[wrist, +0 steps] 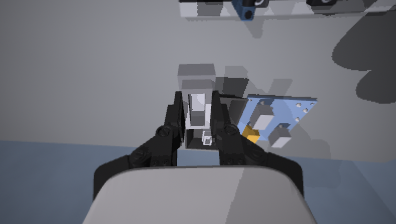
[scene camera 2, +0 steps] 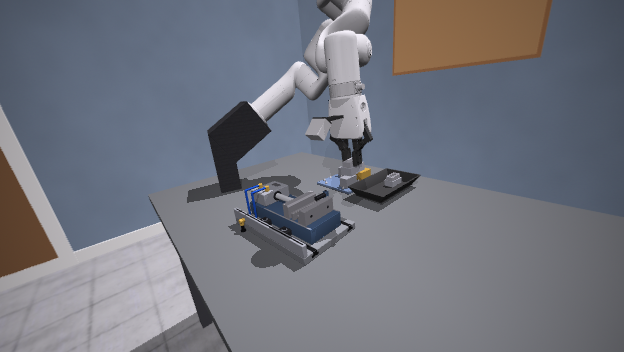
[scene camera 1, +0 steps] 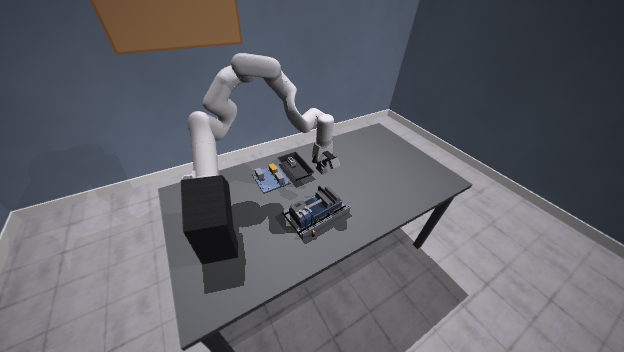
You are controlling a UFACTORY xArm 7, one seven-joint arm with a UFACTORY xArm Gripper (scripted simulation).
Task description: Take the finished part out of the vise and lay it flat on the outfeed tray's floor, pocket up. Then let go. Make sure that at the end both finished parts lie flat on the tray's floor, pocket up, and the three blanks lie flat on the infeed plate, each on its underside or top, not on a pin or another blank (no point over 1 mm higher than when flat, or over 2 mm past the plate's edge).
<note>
I see my gripper [scene camera 2: 352, 164].
My gripper is seen too in the wrist view [wrist: 197, 102].
</note>
